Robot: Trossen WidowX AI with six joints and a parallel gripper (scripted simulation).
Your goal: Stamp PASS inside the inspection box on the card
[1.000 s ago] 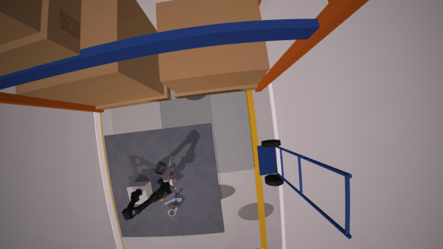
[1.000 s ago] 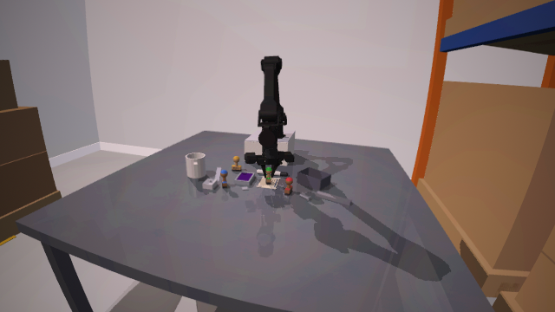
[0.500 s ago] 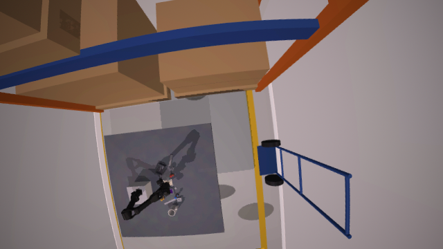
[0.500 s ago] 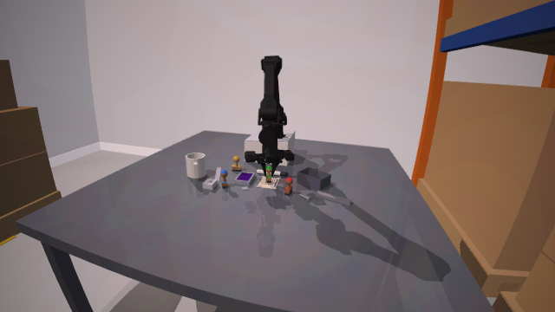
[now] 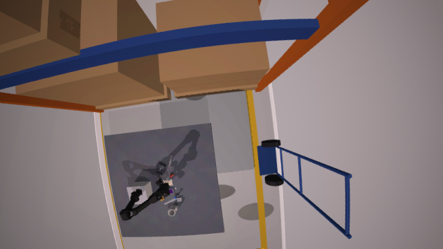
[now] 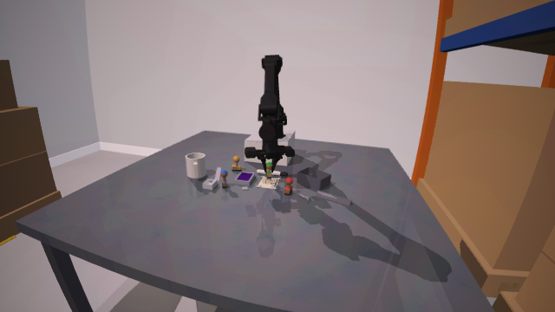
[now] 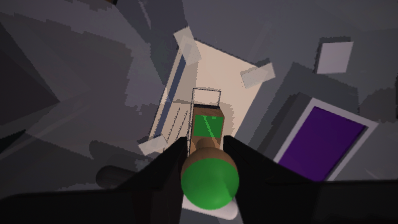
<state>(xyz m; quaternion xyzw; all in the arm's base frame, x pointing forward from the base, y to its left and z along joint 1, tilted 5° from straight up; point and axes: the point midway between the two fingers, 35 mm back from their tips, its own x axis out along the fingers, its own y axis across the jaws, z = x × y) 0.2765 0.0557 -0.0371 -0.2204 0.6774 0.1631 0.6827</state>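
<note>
The cream card is 4 cm below my gripper tip. The rest, counted from my gripper tip: green-knobbed stamp (right at my gripper tip); marker (8 cm behind, 3 cm below, 1 cm to the left); purple ink pad (10 cm to the right, 4 cm below, 2 cm ahead).
</note>
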